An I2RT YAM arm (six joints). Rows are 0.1 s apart.
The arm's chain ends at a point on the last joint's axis. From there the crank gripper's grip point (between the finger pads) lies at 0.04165 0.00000 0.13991 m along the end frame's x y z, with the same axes.
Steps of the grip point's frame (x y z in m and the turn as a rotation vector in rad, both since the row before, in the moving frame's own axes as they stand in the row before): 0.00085, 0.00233, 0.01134, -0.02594, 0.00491, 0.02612; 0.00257, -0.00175, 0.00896, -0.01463, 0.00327, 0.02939; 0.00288, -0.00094, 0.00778, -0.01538, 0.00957, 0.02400; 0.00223, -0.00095, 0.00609, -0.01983, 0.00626, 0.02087; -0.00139, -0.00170, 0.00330, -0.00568, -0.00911, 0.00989; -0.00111, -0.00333, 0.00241, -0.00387, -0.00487, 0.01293
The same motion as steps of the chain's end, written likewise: 0.00023, -0.00239, 0.01161, -0.02594, 0.00491, 0.02612; 0.00216, -0.00503, 0.00912, -0.01463, 0.00327, 0.02939; 0.00158, -0.00410, 0.00821, -0.01538, 0.00957, 0.02400; 0.00139, -0.00460, 0.00639, -0.01983, 0.00626, 0.02087; -0.00011, -0.00290, 0.00293, -0.00568, -0.00911, 0.00989; -0.00042, -0.00441, 0.00221, -0.00387, -0.00487, 0.01293
